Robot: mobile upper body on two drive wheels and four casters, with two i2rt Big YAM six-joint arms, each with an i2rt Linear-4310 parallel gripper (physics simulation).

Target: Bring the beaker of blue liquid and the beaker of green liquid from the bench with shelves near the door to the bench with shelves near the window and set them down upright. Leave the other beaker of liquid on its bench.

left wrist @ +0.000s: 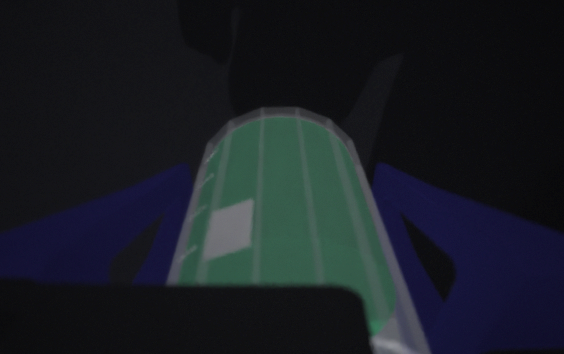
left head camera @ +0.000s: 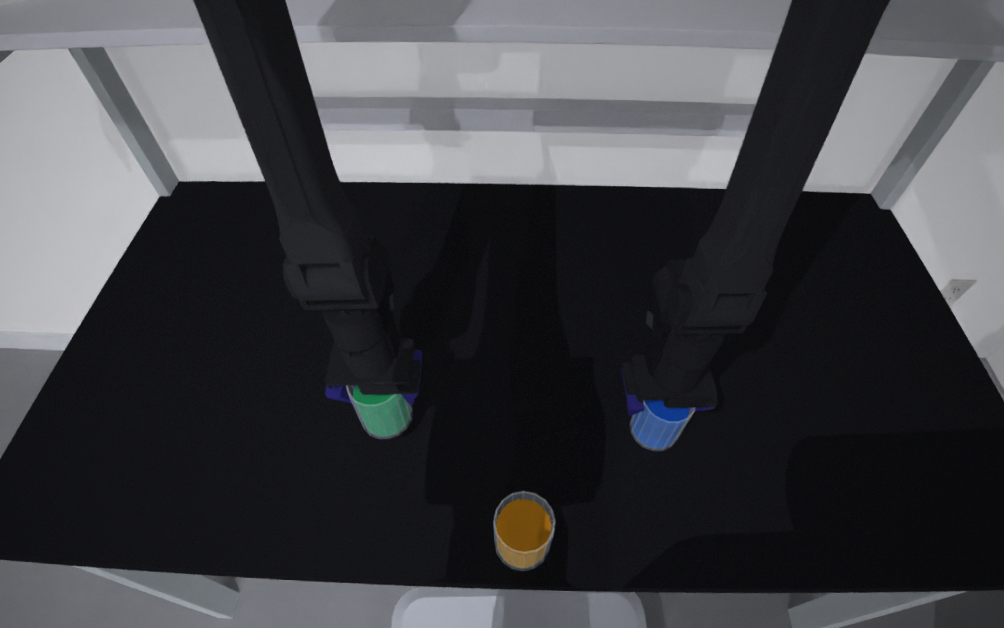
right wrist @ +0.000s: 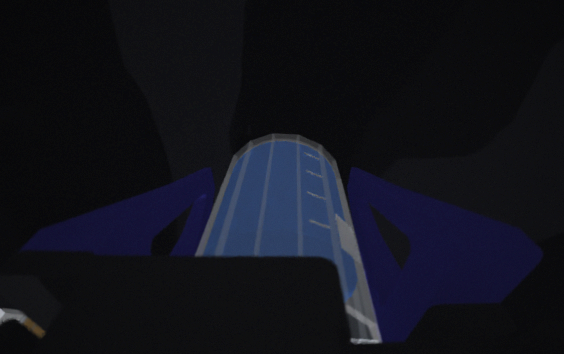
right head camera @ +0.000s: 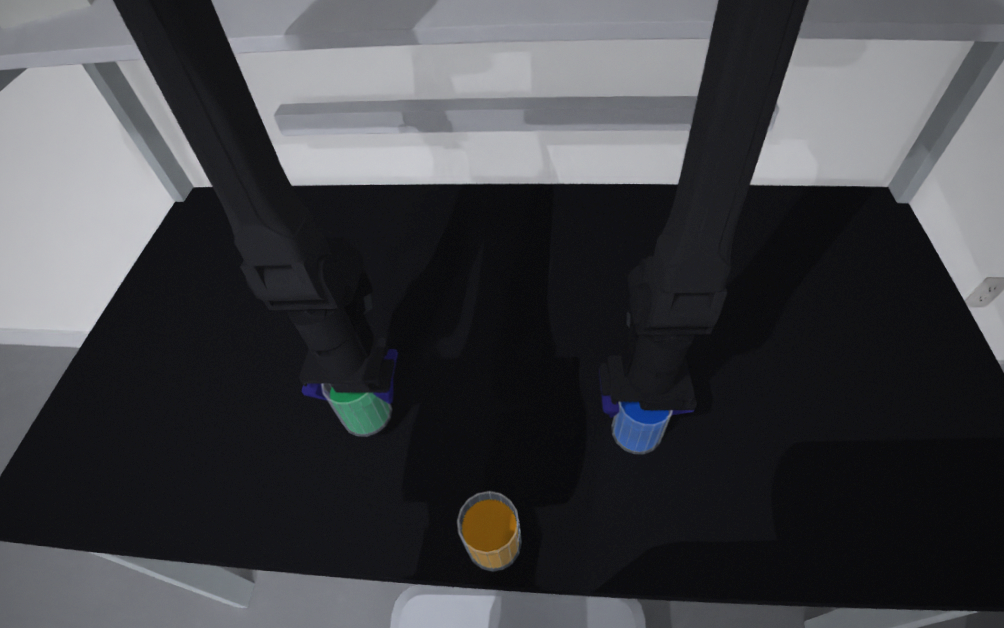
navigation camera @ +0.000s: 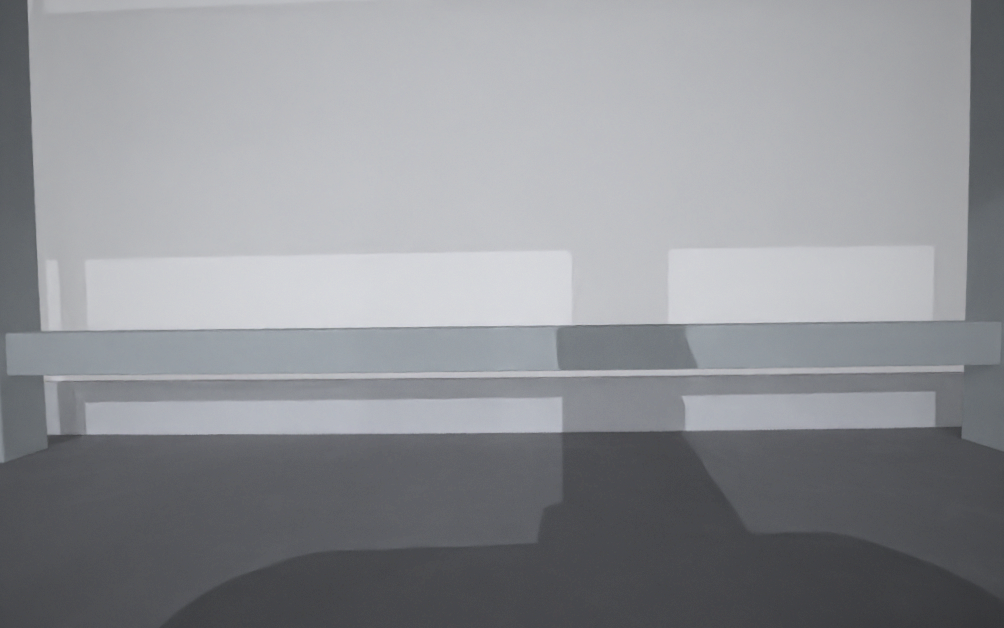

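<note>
A beaker of green liquid [left head camera: 385,418] [right head camera: 362,416] [left wrist: 285,200] stands upright on the black bench top [left head camera: 222,444] [right head camera: 222,459]. My left gripper [left head camera: 377,388] [right head camera: 351,385] [left wrist: 282,177] is shut on it, with a blue finger against each side. A beaker of blue liquid [left head camera: 657,431] [right head camera: 638,433] [right wrist: 280,200] stands upright farther right. My right gripper [left head camera: 670,403] [right head camera: 647,405] [right wrist: 281,177] is open around it, its fingers very close to both sides. A beaker of orange liquid [left head camera: 522,527] [right head camera: 490,527] stands upright between them, near the bench's front edge. Grippers hide parts of the green and blue beakers.
A shelf [left head camera: 518,33] [right head camera: 481,33] crosses above the bench's back, with posts [left head camera: 129,122] [right head camera: 140,129] at its sides and a wall behind. A pale rounded object [left head camera: 451,610] [right head camera: 451,610] is below the front edge. The navigation camera shows a low crossbar [navigation camera: 296,351].
</note>
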